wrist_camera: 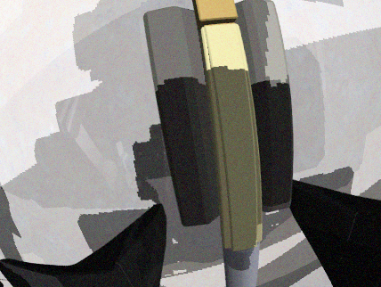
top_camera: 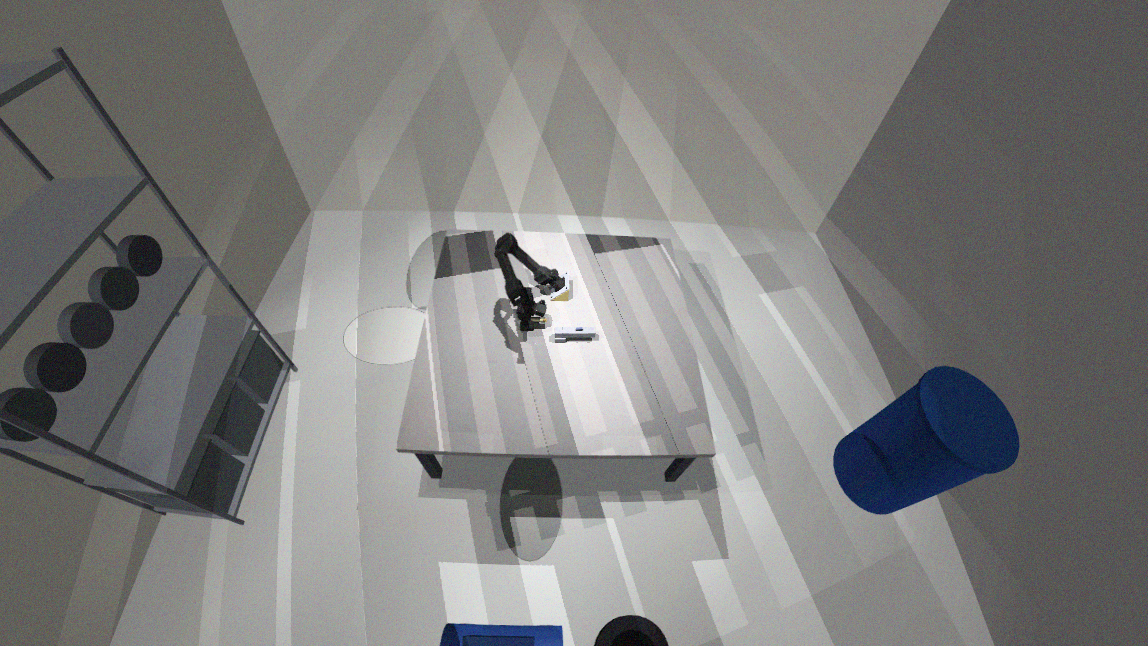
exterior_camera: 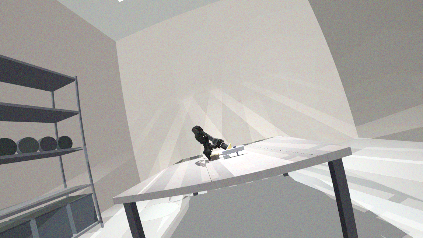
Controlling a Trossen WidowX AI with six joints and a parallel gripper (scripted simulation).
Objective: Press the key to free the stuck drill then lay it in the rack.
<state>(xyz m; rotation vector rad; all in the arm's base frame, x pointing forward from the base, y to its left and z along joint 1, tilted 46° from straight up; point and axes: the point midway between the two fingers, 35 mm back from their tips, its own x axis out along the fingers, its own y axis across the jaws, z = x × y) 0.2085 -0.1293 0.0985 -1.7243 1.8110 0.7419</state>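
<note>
Now: gripper tip 40 mm to the right of the drill and 30 mm below it. Round my gripper tip: rack (50 mm to the left, 10 mm above); then grey housing (210 mm to the left, 80 mm ahead, 40 mm above).
</note>
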